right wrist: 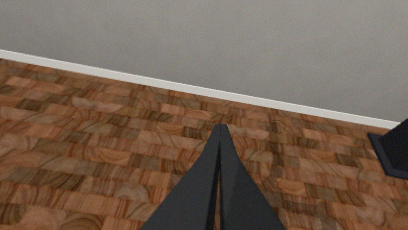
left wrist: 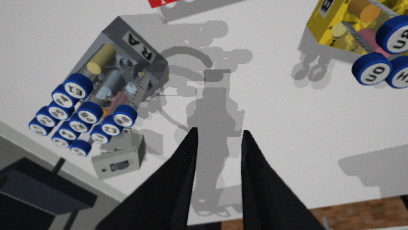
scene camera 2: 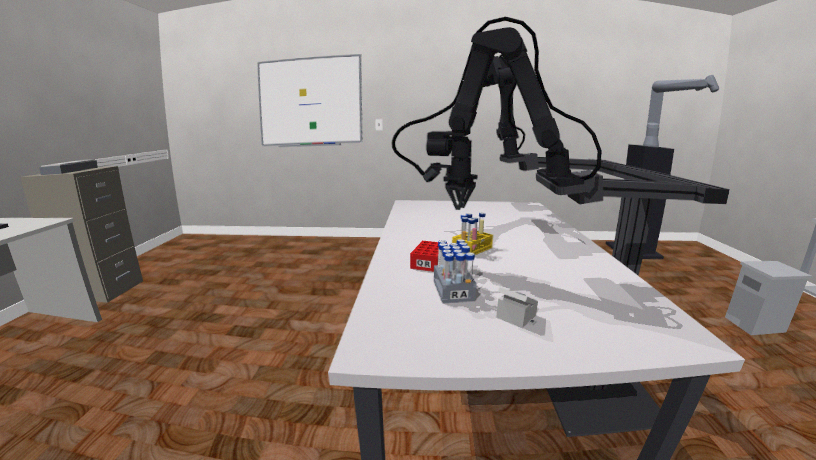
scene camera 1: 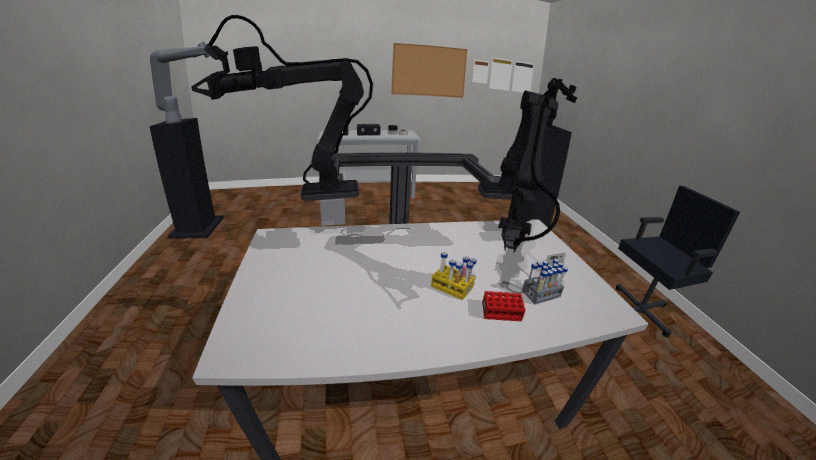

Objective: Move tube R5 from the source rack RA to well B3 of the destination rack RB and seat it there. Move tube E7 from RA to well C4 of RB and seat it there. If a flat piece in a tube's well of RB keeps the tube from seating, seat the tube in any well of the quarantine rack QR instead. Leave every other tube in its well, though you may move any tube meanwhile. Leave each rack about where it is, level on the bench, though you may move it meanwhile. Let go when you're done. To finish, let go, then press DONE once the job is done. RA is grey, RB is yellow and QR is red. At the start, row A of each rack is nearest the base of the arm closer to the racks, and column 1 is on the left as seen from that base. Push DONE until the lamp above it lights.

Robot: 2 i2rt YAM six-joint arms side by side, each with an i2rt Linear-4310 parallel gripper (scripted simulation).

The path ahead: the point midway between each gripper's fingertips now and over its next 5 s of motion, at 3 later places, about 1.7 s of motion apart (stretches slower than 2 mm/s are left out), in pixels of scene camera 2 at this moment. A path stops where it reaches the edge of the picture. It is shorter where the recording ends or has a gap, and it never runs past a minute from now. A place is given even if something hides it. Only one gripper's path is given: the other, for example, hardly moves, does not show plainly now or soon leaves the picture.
The left gripper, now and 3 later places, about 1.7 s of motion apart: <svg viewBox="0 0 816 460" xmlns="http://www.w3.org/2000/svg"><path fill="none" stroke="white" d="M459 208L474 231L474 250L473 257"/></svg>
